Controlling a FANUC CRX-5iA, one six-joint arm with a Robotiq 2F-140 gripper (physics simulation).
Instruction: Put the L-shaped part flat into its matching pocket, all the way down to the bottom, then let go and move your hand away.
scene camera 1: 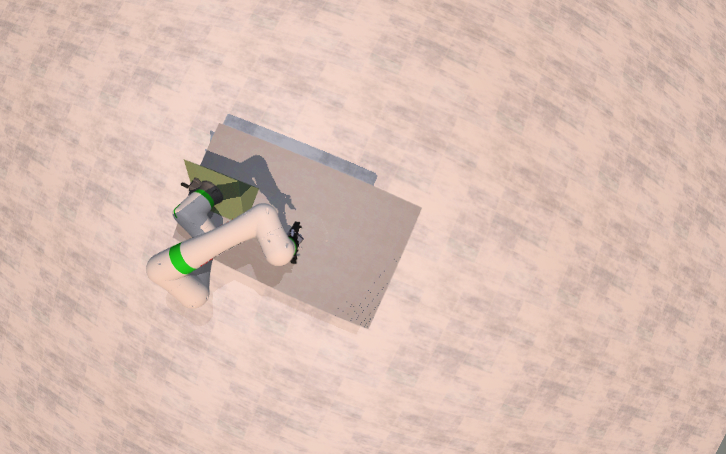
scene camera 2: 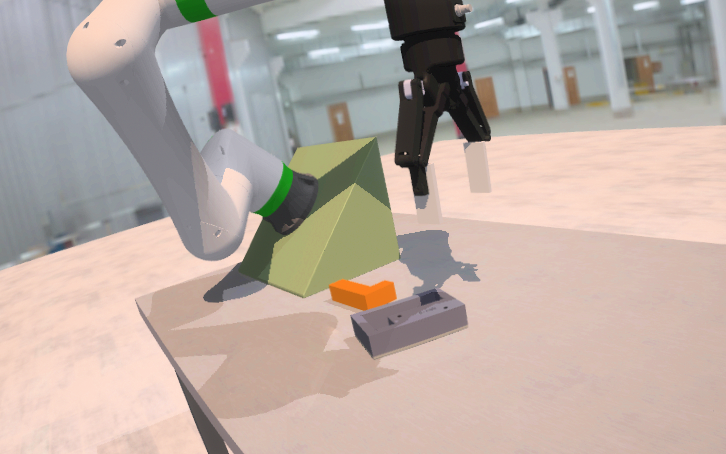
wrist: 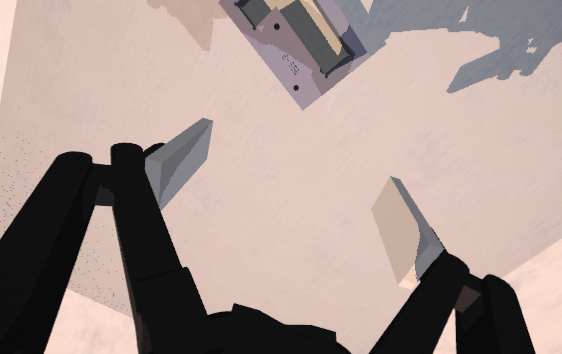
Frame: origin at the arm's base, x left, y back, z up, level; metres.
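Where they show: gripper, fingertip midpoint: (scene camera 1: 299,241) (scene camera 2: 458,206) (wrist: 296,167); arm's base at its link origin: (scene camera 1: 212,191) (scene camera 2: 297,205).
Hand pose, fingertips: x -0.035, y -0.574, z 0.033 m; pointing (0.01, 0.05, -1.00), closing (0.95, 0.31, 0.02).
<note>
Things, the pixels of their top centre, and the offset from my fingertips. Level surfaces: height alone.
- orange L-shaped part at its top centre: (scene camera 2: 360,283) dz -0.143, dx -0.022, dy +0.258 m
- pocket block at its top centre: (wrist: 295,30) (scene camera 2: 406,309) dz -0.136, dx -0.058, dy +0.076 m
- table at its surface level: dz -0.173 m
The orange L-shaped part (scene camera 2: 365,298) appears to lie roughly flat at table level in scene camera 2, behind the grey-purple pocket block and outside its pocket. The block hides a little of its lower edge; whether they touch I cannot tell. The pocket block (scene camera 2: 422,333) (wrist: 302,76) sits on the table, its pocket facing up; its far end is cut off at the top of the wrist view. My gripper (scene camera 1: 297,243) (scene camera 2: 454,201) (wrist: 296,167) is open and empty, its pale finger pads wide apart above the table, beyond the part and block in scene camera 2.
A green wedge-shaped mount (scene camera 1: 235,206) (scene camera 2: 353,230) carries the arm base and stands close behind the part. The table (scene camera 1: 364,240) (scene camera 2: 562,347) (wrist: 260,240) bears the block and the wedge. Arm shadows fall across the table around the block.
</note>
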